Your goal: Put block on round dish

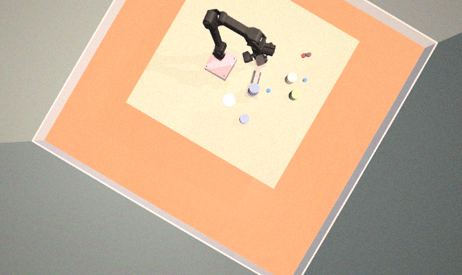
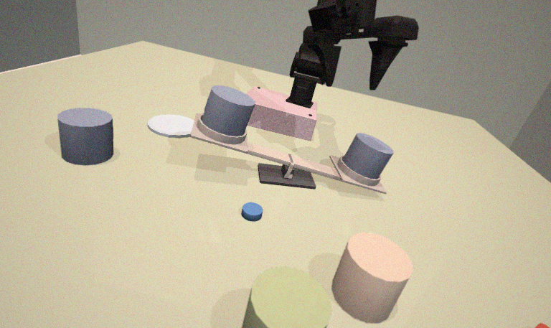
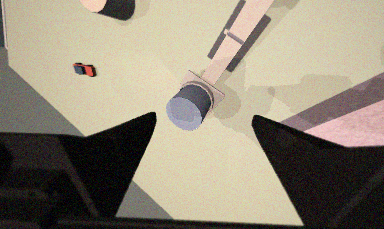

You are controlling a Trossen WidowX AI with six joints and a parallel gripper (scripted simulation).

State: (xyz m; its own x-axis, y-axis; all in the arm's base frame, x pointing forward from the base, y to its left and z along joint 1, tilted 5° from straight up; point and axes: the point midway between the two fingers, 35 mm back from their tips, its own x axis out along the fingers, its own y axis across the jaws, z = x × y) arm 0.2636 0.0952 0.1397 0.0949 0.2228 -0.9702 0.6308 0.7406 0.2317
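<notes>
Right now my gripper tip is 60 mm to the right of the grey block and 130 mm above it. Also, from my gripper tip: green cylinder 370 mm ahead, 10 mm to the left, 140 mm below; peach cylinder 250 mm ahead, 60 mm to the left, 140 mm below; round white dish 10 mm behind, 320 mm to the right, 170 mm below.
</notes>
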